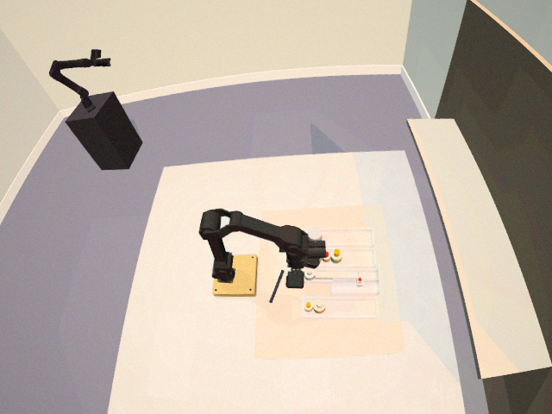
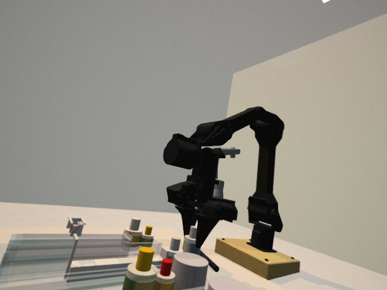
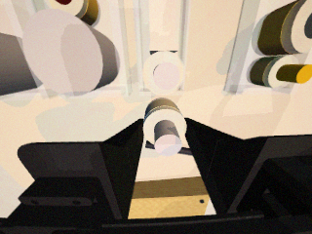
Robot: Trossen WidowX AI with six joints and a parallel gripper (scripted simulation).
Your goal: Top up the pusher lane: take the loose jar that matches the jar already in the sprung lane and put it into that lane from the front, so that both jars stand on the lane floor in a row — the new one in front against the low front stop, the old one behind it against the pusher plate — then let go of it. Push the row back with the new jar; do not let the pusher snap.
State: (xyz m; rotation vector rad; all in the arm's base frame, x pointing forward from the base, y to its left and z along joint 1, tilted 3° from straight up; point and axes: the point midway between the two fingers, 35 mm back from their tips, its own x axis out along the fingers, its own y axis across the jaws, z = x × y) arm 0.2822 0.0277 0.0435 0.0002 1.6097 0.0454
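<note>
The black rod is 8 cm behind my gripper tip, 5 cm to the right of it and 4 cm below it. From my gripper tip the other things lie so: pusher plate (15 cm ahead, 3 cm to the right); clear sprung lane (19 cm ahead, 3 cm below, 2 cm to the right).
</note>
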